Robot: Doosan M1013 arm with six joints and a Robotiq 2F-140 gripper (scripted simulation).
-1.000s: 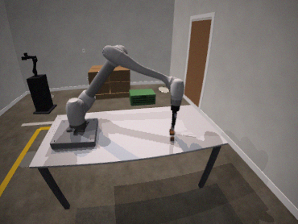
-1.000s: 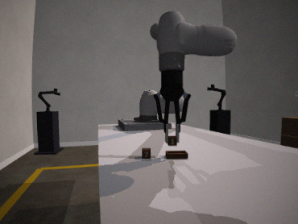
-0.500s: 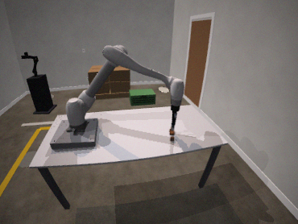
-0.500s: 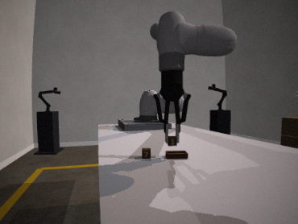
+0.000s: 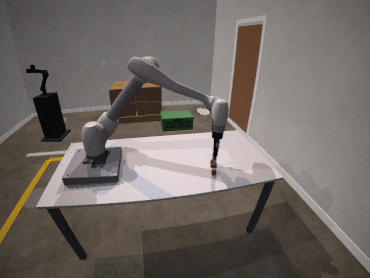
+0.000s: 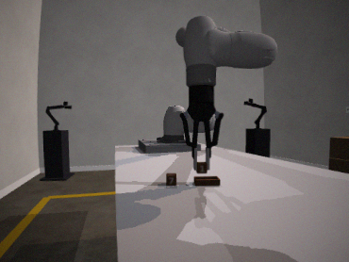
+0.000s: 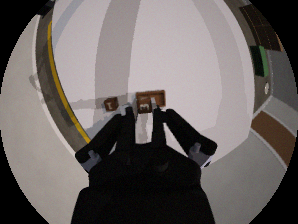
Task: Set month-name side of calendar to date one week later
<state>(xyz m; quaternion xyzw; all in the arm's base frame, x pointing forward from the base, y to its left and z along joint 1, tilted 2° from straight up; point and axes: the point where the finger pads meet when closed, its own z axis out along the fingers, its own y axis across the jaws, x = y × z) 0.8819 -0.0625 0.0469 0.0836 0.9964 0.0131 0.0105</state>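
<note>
My gripper is now 70 mm above the brown tray and 20 mm to the right of it.
</note>
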